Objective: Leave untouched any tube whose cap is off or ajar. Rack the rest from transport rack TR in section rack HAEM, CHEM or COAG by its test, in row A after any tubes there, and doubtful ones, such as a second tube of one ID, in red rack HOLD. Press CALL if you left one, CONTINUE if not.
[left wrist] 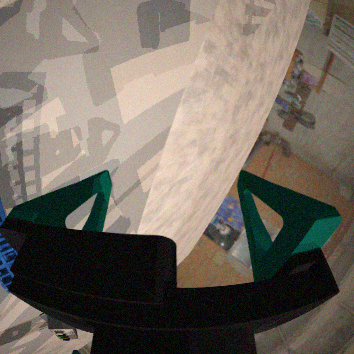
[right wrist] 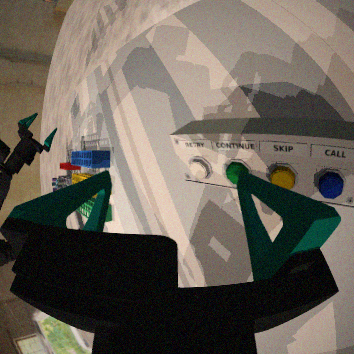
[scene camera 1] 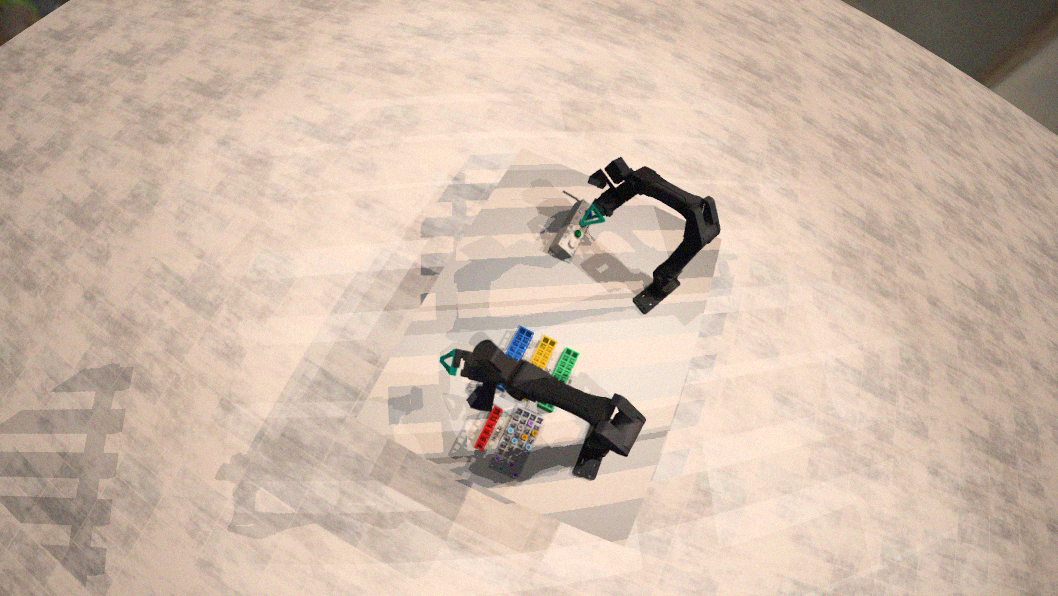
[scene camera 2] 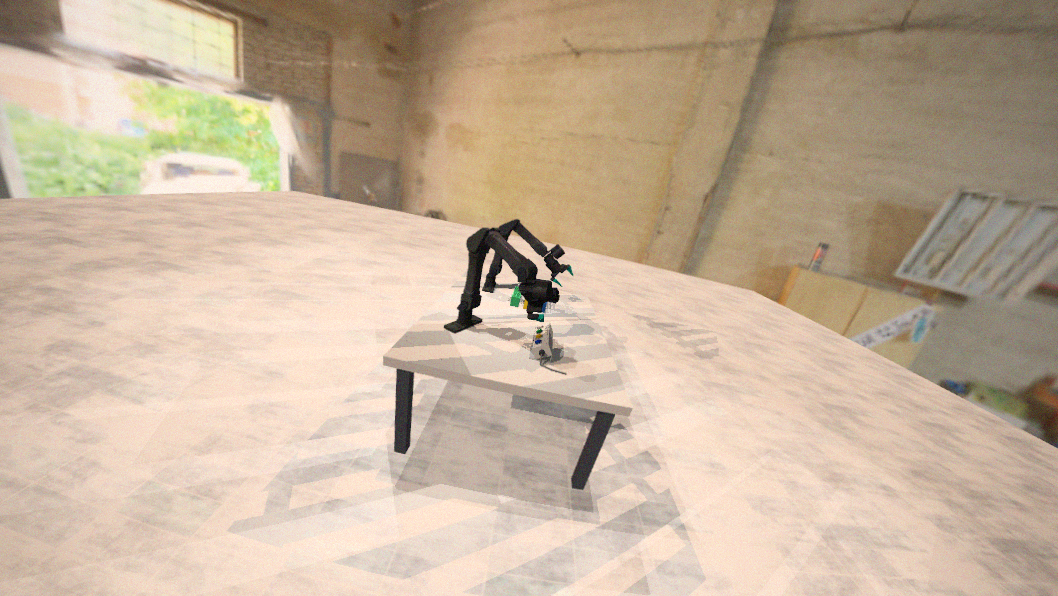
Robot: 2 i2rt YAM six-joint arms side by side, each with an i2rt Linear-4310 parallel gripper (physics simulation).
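Frame: origin at the left arm's base, x left, y back, z up, level; millimetres.
Seen in the pictures: left gripper, fingertip midpoint: [left wrist: 173, 176] [right wrist: 46, 120] [scene camera 1: 453, 362] [scene camera 2: 567, 281]; right gripper, fingertip midpoint: [right wrist: 173, 177] [scene camera 1: 582, 221] [scene camera 2: 543, 311]; left arm's base, link origin: [scene camera 1: 594, 446] [scene camera 2: 489, 286]; right arm's base, link origin: [scene camera 1: 656, 292] [scene camera 2: 463, 324].
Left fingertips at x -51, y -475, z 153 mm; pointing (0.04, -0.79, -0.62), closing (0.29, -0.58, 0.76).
Observation:
Pixels of each thing's top centre, then the offset from my left fingertips to it. "spot": a spot on its surface instead.
- button box, top centre: [right wrist: 255, 151] [scene camera 1: 576, 222] [left wrist: 71, 336] [scene camera 2: 545, 331] dx -618, dy +162, dz -69 mm
- green CONTINUE button, top centre: [right wrist: 233, 172] dx -591, dy +182, dz -78 mm
- blue CALL button, top centre: [right wrist: 331, 185] dx -691, dy +191, dz -78 mm
- grey rack, surface spot: [scene camera 1: 528, 422] spot: dx +65, dy +254, dz -59 mm
- red rack, top centre: [scene camera 1: 488, 428] [right wrist: 62, 165] dx +121, dy +156, dz -96 mm
- cable, surface spot: [scene camera 2: 553, 369] spot: dx -784, dy +121, dz -146 mm
My left gripper [scene camera 1: 449, 361] [scene camera 2: 564, 276] [left wrist: 173, 176] [right wrist: 46, 120] is open and empty, raised beyond the racks. Its arm covers parts of them. My right gripper [scene camera 1: 592, 216] [right wrist: 173, 177] is open and empty above the button box [scene camera 1: 568, 235] [scene camera 2: 542, 344] [right wrist: 250, 126]; one finger overlaps the green CONTINUE button [right wrist: 234, 172] in its wrist view. The blue CALL button [right wrist: 330, 184] is at that view's right. A grey rack [scene camera 1: 527, 420] holds several tubes with purple, light-blue and orange caps. The red rack [scene camera 1: 487, 427] [right wrist: 69, 166] lies beside it. Labels, tube IDs and cap seating are unreadable.
Blue [scene camera 1: 519, 342] [left wrist: 6, 250] [right wrist: 90, 159], yellow [scene camera 1: 544, 350] [right wrist: 82, 178] and green racks [scene camera 1: 567, 362] [right wrist: 109, 212] stand side by side. Clear stands or holders lie near the red rack. A cable [scene camera 2: 553, 367] trails from the button box.

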